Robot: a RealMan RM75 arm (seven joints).
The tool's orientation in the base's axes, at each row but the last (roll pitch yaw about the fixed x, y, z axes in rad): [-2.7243, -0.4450, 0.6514]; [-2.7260, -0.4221, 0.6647]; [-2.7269, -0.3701, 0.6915]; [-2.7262, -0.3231, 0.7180]
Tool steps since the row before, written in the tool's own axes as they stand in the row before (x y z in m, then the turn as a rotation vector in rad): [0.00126, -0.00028, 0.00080, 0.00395, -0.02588, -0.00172]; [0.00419, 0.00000, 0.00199, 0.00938, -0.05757, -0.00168]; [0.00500, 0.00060, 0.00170, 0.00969, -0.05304, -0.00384]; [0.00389, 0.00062, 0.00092, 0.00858, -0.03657, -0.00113]
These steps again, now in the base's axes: [0.00076, 0.00131, -0.00002, -0.01522, 0.01727, 0.01259]; [0.00310, 0.00345, 0.00006, -0.03332, 0.03994, 0.02645]; [0.00400, 0.00349, 0.00013, -0.02994, 0.03622, 0.02670]; [0.00317, 0.00251, 0.00020, -0.01936, 0.02691, 0.01770]
